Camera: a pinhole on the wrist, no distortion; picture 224 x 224 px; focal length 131.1 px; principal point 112.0 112.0 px. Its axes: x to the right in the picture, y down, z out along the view. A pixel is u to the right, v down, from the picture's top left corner.
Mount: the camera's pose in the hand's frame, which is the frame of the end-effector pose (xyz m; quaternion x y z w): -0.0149 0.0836 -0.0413 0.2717 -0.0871 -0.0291 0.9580
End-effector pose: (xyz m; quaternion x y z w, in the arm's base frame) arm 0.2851 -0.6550 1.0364 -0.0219 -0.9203 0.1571 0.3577
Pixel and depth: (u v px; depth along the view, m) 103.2 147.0 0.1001
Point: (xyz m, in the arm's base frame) 0.2736 -0.6236 0.9551
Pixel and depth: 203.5 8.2 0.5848
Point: -0.0499 -1.3067 1.2301
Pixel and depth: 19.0 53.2 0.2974
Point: 0.4329 -0.8796 0.8312
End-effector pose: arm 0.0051 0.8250 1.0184 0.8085 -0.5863 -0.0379 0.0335
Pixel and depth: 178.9 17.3 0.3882
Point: 0.3764 0.8386 0.8137
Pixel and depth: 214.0 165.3 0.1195
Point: -0.0385 0.7550 0.9247
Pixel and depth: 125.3 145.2 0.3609
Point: -0.0132 0.8727 0.7038
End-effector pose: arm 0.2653 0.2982 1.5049 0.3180 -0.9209 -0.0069 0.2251
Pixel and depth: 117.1 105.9 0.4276
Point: 0.2800 0.1792 1.1717
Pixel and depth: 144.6 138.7 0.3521
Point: 0.1593 0.2175 1.2273
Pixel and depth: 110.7 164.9 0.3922
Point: 0.1628 0.3155 1.1388
